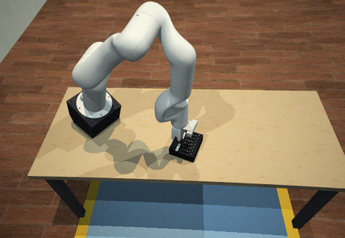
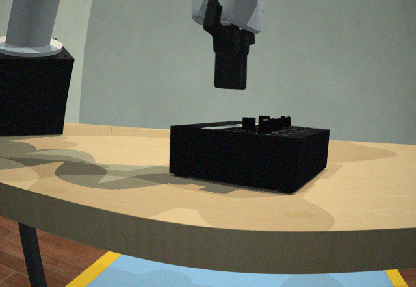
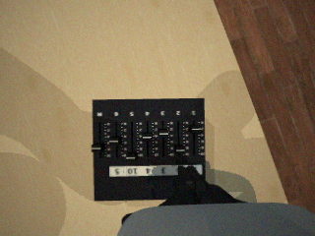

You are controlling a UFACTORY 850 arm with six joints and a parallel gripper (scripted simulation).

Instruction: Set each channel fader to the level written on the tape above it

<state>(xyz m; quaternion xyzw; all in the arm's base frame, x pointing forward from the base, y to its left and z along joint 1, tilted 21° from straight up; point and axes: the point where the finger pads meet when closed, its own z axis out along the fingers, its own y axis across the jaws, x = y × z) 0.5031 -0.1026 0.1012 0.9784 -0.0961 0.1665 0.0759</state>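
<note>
The master fader lies 50 mm ahead of my hand, 100 mm to the left of it and 50 mm below it.
</note>
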